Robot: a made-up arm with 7 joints. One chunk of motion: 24 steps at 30 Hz.
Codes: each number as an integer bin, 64 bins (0 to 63) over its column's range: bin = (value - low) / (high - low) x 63, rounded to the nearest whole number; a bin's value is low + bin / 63 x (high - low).
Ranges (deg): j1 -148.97..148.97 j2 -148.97..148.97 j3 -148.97..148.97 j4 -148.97..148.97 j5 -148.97..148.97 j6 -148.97..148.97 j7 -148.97..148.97
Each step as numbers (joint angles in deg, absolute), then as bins.
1 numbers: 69.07 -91.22 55.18 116.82 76.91 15.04 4.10
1 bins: 46 12 43 56 48 35 32
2 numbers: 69.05 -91.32 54.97 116.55 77.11 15.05 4.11
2 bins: 46 12 43 56 48 35 32
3 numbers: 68.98 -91.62 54.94 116.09 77.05 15.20 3.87
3 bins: 46 12 43 56 48 35 32
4 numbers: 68.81 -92.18 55.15 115.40 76.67 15.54 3.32
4 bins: 46 12 43 56 48 35 32
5 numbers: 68.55 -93.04 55.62 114.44 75.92 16.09 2.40
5 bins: 46 12 43 56 48 35 32
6 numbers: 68.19 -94.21 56.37 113.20 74.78 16.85 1.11
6 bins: 46 12 43 55 47 35 32
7 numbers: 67.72 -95.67 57.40 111.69 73.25 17.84 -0.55
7 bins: 46 11 44 55 47 35 31
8 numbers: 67.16 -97.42 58.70 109.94 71.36 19.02 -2.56
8 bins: 46 11 44 55 47 36 31
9 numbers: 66.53 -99.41 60.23 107.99 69.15 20.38 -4.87
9 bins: 46 10 44 54 46 36 30
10 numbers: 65.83 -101.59 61.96 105.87 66.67 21.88 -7.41
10 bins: 45 10 45 54 46 36 30
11 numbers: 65.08 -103.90 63.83 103.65 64.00 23.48 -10.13
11 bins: 45 10 45 53 45 36 29
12 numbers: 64.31 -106.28 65.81 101.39 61.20 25.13 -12.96
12 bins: 45 9 45 53 44 37 29
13 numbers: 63.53 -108.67 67.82 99.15 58.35 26.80 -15.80
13 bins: 45 9 46 52 44 37 28
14 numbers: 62.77 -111.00 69.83 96.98 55.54 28.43 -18.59
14 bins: 45 8 46 52 43 38 28
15 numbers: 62.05 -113.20 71.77 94.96 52.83 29.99 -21.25
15 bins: 45 8 47 52 43 38 27
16 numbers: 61.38 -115.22 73.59 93.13 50.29 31.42 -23.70
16 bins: 44 7 47 51 42 38 26
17 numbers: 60.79 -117.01 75.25 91.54 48.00 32.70 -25.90
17 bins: 44 7 47 51 42 38 26
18 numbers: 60.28 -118.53 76.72 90.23 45.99 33.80 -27.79
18 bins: 44 6 48 51 41 39 26
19 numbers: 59.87 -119.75 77.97 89.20 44.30 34.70 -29.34
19 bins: 44 6 48 50 41 39 25
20 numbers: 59.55 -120.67 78.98 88.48 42.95 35.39 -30.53
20 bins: 44 6 48 50 41 39 25
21 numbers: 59.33 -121.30 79.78 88.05 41.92 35.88 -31.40
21 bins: 44 6 48 50 40 39 25
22 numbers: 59.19 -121.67 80.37 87.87 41.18 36.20 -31.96
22 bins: 44 6 48 50 40 39 25
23 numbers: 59.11 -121.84 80.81 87.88 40.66 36.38 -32.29
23 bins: 44 6 49 50 40 39 25
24 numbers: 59.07 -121.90 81.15 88.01 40.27 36.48 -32.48
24 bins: 44 6 49 50 40 39 25
